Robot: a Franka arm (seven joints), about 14 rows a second.
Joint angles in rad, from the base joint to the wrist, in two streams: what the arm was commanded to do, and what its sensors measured. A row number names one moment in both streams.
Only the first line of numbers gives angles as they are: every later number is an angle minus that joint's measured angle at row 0.
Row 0, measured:
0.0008 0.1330 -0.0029 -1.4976 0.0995 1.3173 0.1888
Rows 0 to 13, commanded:
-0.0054 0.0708 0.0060 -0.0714 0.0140 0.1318 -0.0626
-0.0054 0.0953 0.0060 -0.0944 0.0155 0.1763 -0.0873
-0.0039 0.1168 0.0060 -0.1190 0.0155 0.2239 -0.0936
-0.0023 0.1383 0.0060 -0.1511 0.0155 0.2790 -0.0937
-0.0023 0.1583 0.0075 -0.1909 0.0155 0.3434 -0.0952
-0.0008 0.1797 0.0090 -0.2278 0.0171 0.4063 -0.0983
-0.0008 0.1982 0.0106 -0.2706 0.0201 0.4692 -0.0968
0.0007 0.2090 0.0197 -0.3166 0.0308 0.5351 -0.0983
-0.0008 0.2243 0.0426 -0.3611 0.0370 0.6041 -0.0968
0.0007 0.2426 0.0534 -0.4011 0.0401 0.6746 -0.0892
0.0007 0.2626 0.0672 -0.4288 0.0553 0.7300 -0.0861
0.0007 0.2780 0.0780 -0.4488 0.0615 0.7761 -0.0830
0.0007 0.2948 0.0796 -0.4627 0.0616 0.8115 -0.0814
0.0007 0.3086 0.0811 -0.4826 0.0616 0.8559 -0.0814
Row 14, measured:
0.0091 0.3081 0.0733 -0.4394 0.0457 0.7903 -0.0820
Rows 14 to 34, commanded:
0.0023 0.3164 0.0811 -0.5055 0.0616 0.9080 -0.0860
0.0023 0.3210 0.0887 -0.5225 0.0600 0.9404 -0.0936
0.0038 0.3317 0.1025 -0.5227 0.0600 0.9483 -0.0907
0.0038 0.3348 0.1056 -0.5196 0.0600 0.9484 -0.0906
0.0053 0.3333 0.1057 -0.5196 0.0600 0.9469 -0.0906
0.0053 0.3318 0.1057 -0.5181 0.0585 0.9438 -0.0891
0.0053 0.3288 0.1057 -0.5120 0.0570 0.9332 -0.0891
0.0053 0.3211 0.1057 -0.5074 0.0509 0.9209 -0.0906
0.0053 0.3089 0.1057 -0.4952 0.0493 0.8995 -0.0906
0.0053 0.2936 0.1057 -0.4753 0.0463 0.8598 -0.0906
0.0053 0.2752 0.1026 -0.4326 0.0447 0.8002 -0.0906
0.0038 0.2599 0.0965 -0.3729 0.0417 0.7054 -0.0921
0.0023 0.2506 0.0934 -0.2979 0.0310 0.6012 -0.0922
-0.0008 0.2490 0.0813 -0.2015 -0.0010 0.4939 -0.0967
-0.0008 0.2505 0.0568 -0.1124 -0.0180 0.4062 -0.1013
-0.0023 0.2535 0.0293 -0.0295 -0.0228 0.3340 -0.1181
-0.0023 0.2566 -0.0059 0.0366 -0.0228 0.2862 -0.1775
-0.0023 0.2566 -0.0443 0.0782 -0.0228 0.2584 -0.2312
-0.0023 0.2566 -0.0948 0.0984 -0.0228 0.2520 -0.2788
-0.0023 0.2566 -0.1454 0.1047 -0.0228 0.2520 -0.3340
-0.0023 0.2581 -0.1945 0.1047 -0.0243 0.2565 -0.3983
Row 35, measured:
0.0011 0.2308 -0.1215 0.0654 -0.0175 0.2810 -0.2891
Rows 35 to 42, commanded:
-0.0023 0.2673 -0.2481 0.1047 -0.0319 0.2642 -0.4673
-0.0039 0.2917 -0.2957 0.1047 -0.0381 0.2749 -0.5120
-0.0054 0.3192 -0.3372 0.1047 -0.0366 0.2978 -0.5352
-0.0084 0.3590 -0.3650 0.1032 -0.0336 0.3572 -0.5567
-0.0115 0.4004 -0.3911 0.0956 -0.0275 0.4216 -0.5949
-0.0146 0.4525 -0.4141 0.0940 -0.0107 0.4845 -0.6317
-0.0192 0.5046 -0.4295 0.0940 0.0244 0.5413 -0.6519
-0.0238 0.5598 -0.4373 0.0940 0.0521 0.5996 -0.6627
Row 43, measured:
-0.0218 0.4562 -0.4134 0.0633 0.0052 0.5245 -0.6169
